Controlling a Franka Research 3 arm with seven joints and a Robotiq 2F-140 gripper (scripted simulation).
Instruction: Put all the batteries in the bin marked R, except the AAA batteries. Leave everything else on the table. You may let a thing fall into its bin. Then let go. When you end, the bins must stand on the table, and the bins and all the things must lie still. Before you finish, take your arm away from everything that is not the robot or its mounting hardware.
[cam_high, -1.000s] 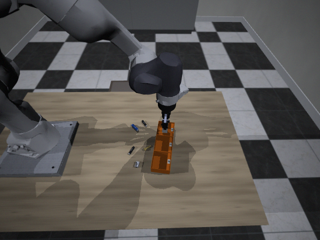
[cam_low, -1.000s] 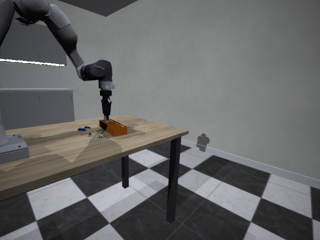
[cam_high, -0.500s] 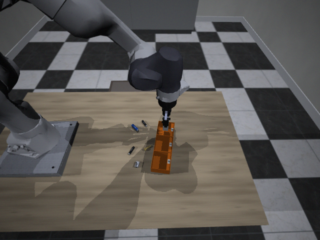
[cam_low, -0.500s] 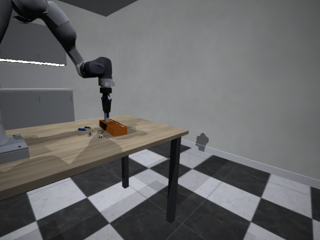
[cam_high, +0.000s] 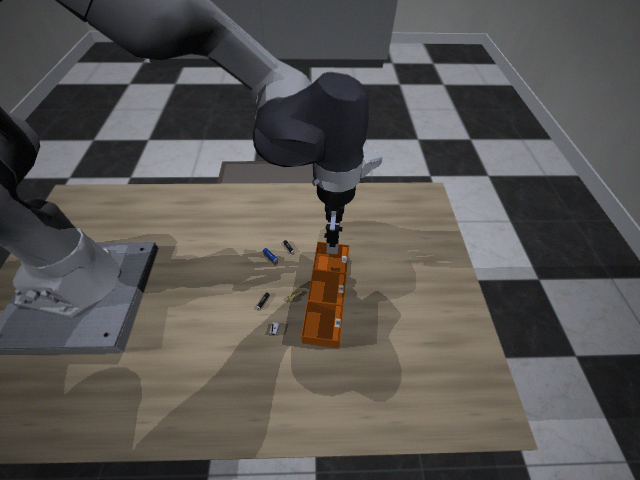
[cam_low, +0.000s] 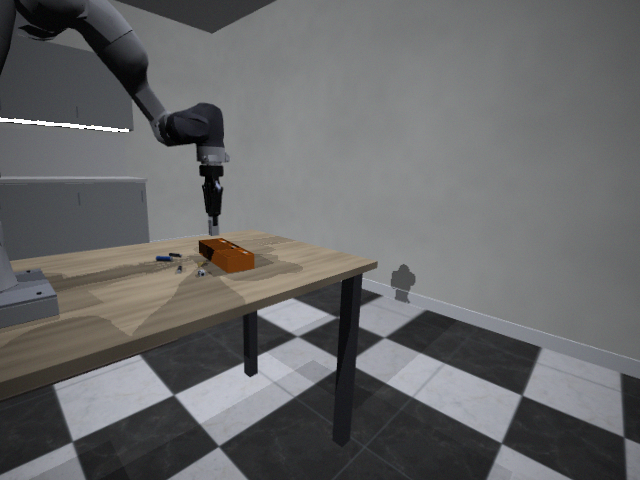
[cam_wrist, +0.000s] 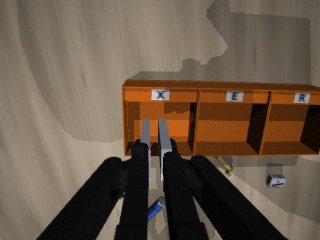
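The blue battery is 160 mm behind my hand, 90 mm below it and 20 mm to the left of it. From my hand the other things lie so: orange three-compartment bin row 90 mm to the right, 80 mm below, 10 mm behind; thin black battery 160 mm behind, 110 mm to the right, 100 mm below; yellow screw 100 mm to the right, 90 mm below, 90 mm behind.
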